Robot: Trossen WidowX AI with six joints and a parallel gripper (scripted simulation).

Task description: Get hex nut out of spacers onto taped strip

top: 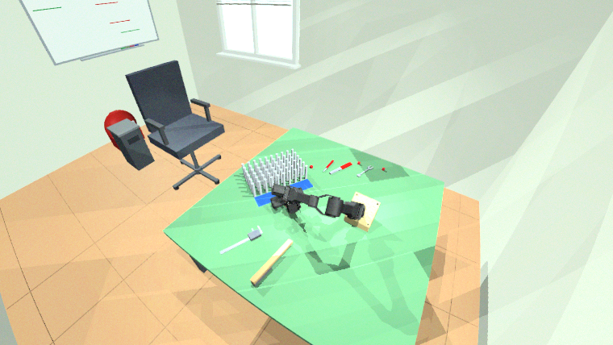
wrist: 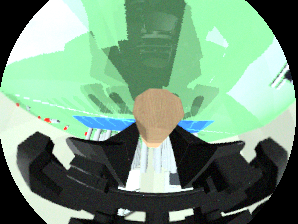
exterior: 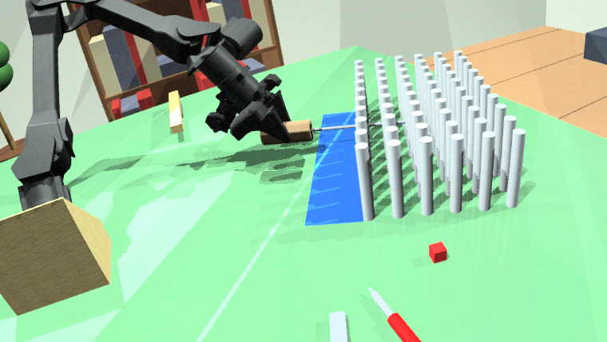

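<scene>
My gripper tip is now 8 cm to the left of the blue taped strip, 4 cm short of it and 3 cm above it. Round my gripper tip: hook tool (8 cm ahead, 6 cm to the right); then red-handled screwdriver (41 cm to the right, 12 cm behind, 2 cm below); then small hex nut (19 cm ahead, 15 cm to the right, 2 cm below).
</scene>
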